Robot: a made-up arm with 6 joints.
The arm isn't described. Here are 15 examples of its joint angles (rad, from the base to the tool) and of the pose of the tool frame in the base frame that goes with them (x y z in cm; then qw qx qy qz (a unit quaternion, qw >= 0)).
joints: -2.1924 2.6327 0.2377 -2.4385 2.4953 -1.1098
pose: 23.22 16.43 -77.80 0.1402 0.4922 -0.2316 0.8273
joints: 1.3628 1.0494 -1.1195 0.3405 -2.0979 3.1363
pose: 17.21 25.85 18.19 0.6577 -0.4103 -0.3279 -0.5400
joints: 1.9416 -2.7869 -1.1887 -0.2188 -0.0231 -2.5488
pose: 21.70 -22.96 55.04 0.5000 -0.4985 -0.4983 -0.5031
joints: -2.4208 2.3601 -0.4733 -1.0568 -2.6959 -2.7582
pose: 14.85 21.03 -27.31 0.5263 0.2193 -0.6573 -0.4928
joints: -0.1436 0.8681 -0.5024 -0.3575 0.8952 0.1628
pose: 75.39 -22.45 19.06 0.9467 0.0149 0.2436 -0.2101
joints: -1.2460 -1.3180 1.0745 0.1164 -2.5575 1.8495
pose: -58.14 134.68 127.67 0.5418 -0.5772 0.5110 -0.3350
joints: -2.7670 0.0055 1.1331 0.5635 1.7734 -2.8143
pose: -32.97 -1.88 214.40 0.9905 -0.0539 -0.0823 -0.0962
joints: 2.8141 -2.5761 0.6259 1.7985 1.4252 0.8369
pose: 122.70 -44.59 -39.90 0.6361 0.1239 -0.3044 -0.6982
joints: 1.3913 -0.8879 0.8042 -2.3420 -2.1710 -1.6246
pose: -20.46 -65.11 188.93 0.0438 -0.4026 0.5615 0.7216
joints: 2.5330 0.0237 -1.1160 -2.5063 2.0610 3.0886
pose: -31.29 9.83 53.10 0.1502 -0.9861 0.0158 -0.0688
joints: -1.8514 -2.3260 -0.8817 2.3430 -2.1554 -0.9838
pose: 24.74 55.11 76.89 0.5493 0.0289 0.4680 0.6917
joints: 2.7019 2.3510 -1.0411 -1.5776 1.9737 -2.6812
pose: 17.71 -8.42 22.23 0.6677 0.2782 0.3226 0.6105
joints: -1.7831 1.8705 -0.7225 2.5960 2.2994 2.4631
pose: 7.79 -13.34 -26.27 0.6824 -0.4458 -0.3532 -0.4592
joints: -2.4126 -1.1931 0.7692 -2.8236 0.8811 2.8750
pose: 88.51 63.51 161.15 0.2183 -0.4582 -0.2703 -0.8181
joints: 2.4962 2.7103 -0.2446 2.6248 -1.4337 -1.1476
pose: 31.66 -37.11 -50.16 0.3432 0.7206 0.4647 -0.3835
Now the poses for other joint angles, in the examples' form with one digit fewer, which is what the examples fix.
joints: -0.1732 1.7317 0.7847 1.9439 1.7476 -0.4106
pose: 142.0 -20.3 -27.6 0.616 -0.078 -0.044 0.783
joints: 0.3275 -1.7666 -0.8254 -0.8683 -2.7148 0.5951
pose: -21.5 -15.6 96.3 0.413 -0.357 0.502 0.671
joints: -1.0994 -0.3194 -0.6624 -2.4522 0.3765 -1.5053
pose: 31.8 -41.6 93.6 0.428 -0.625 0.653 0.017
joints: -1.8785 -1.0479 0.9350 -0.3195 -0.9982 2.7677
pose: 20.6 103.2 171.6 0.243 0.699 -0.545 0.394
